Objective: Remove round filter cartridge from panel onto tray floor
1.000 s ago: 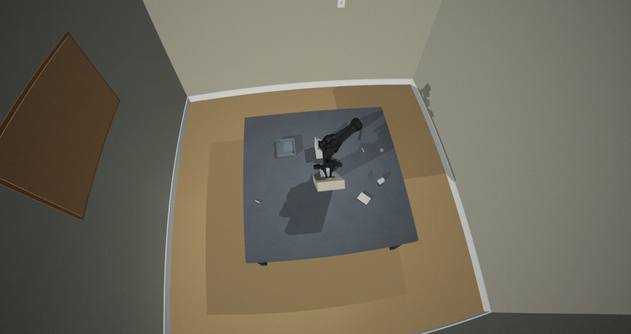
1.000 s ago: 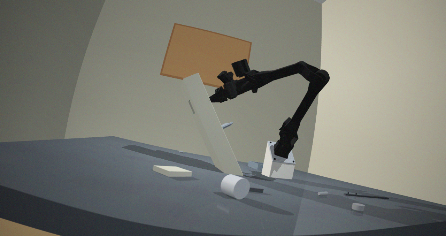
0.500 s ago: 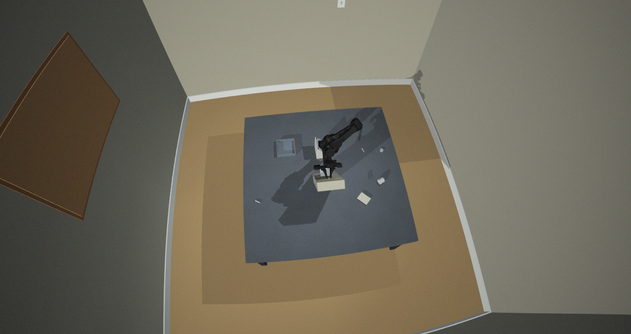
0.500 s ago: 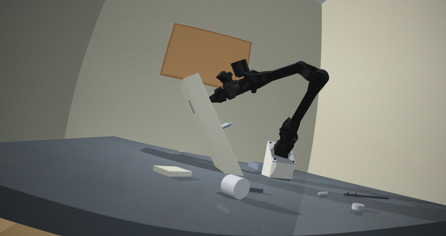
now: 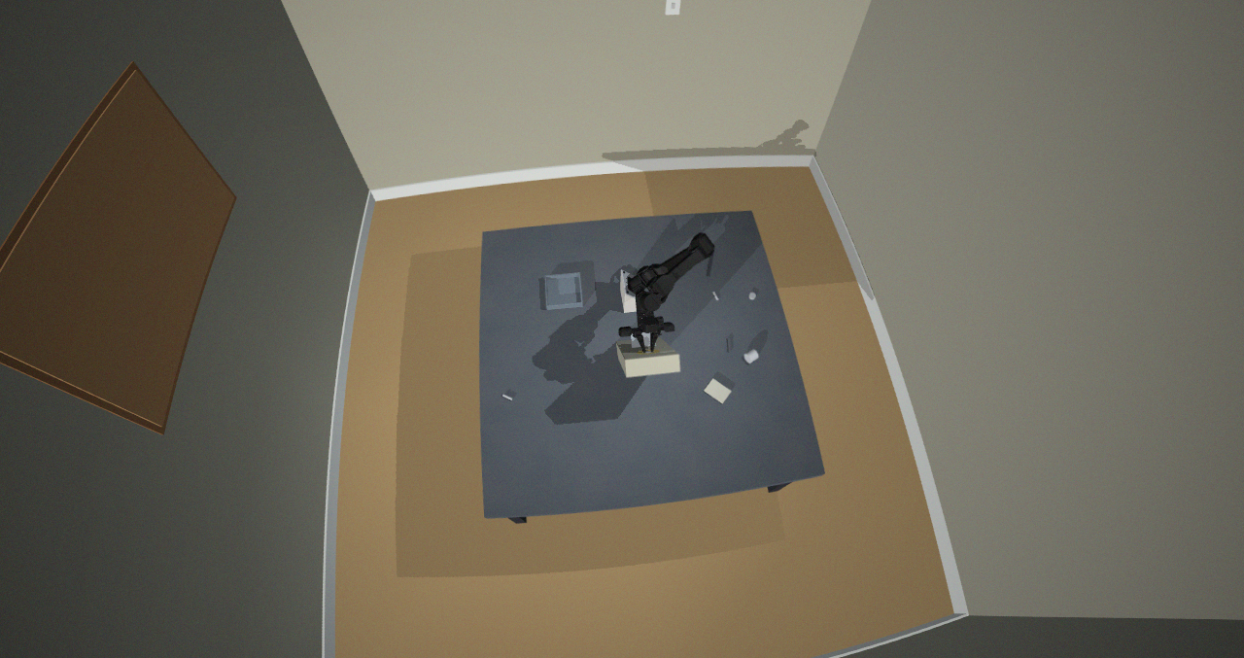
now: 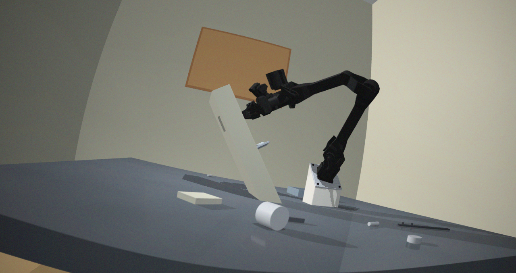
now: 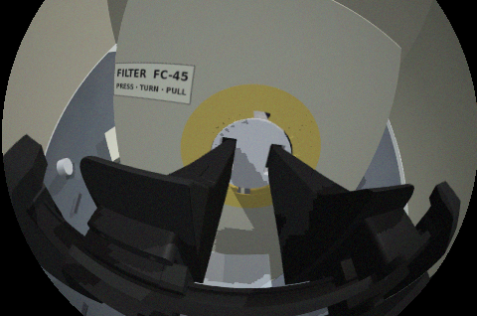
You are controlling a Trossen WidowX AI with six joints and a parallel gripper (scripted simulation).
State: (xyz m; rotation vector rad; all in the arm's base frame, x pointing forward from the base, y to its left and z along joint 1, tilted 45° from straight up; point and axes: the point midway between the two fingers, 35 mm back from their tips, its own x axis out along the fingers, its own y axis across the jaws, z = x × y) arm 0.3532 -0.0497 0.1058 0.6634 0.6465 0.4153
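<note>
Now: the round filter cartridge 10 mm ahead of my gripper tip and 10 mm below it. Round my gripper tip: cream service panel 40 mm behind, 80 mm below; grey shelf 90 mm behind, 10 mm to the right, 100 mm below; flat cream block 50 mm ahead, 290 mm to the left, 240 mm below.
</note>
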